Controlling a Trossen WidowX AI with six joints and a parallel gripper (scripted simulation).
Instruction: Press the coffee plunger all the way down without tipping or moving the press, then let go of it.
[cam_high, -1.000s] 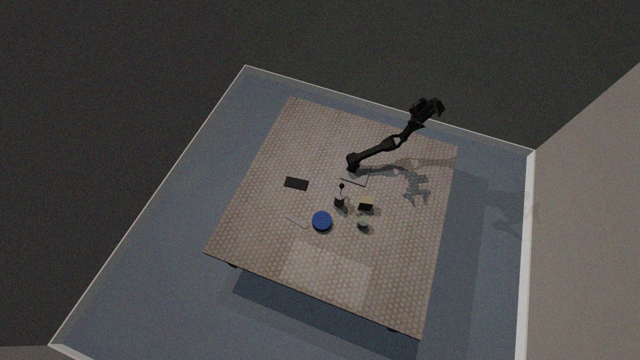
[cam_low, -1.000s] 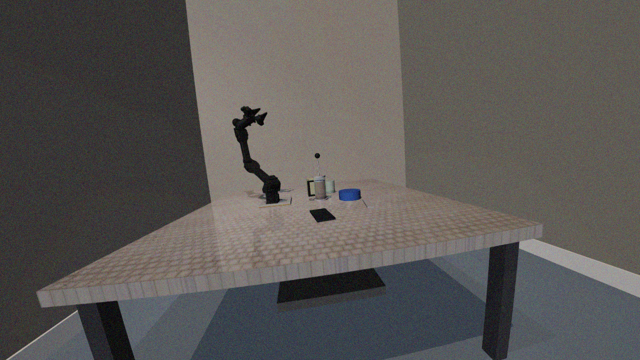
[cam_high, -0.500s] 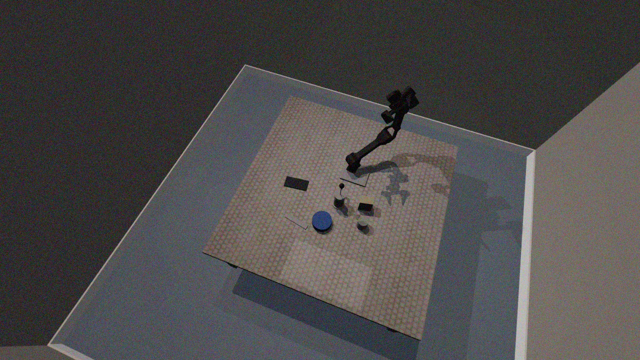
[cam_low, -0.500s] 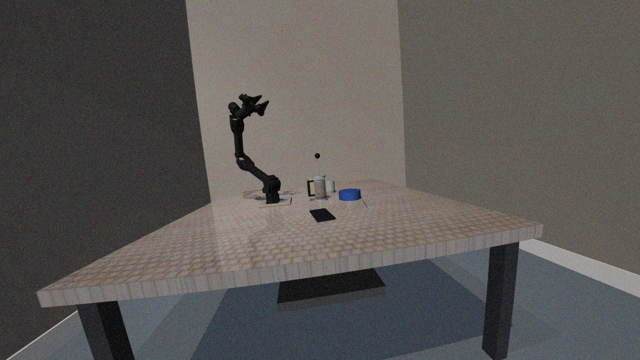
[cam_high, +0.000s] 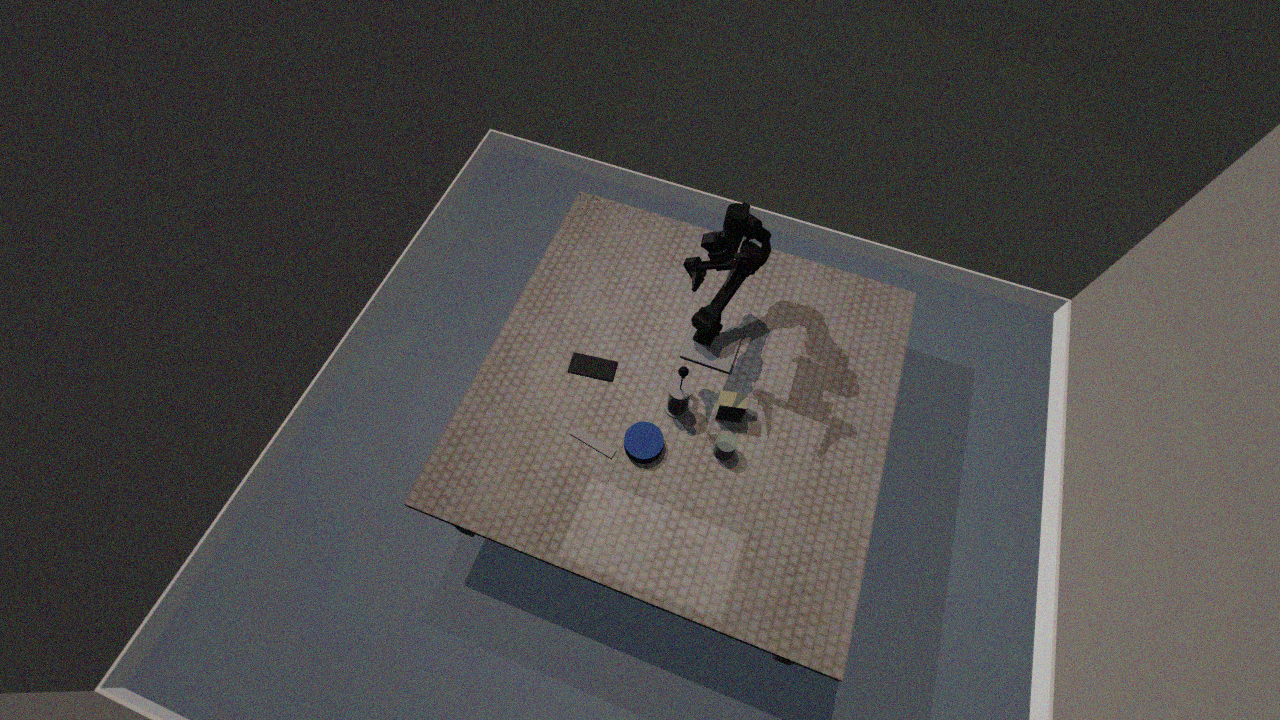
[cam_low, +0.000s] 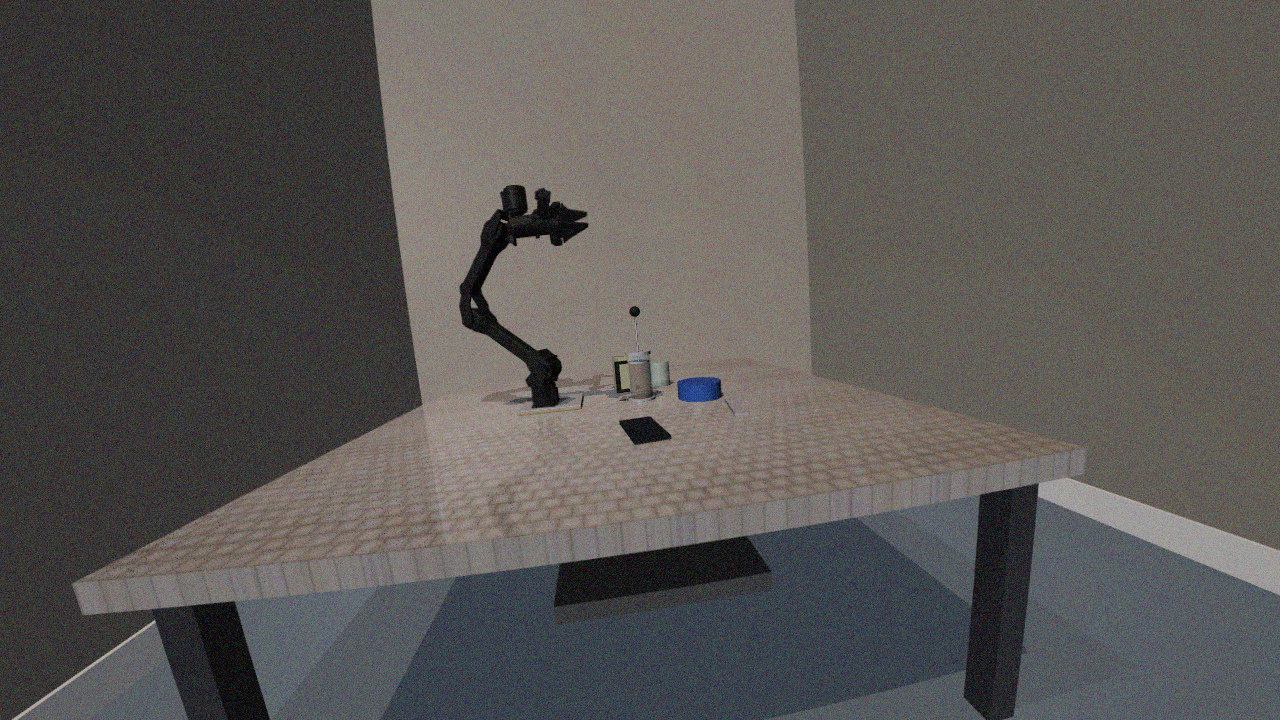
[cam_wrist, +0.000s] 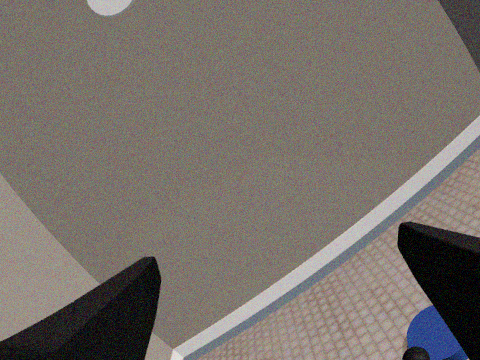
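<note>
My gripper tip is now 90 mm short of the coffee press and 390 mm above it. From my gripper tip the other things lie so: blue round tin 270 mm ahead, 30 mm to the right, 490 mm below.
</note>
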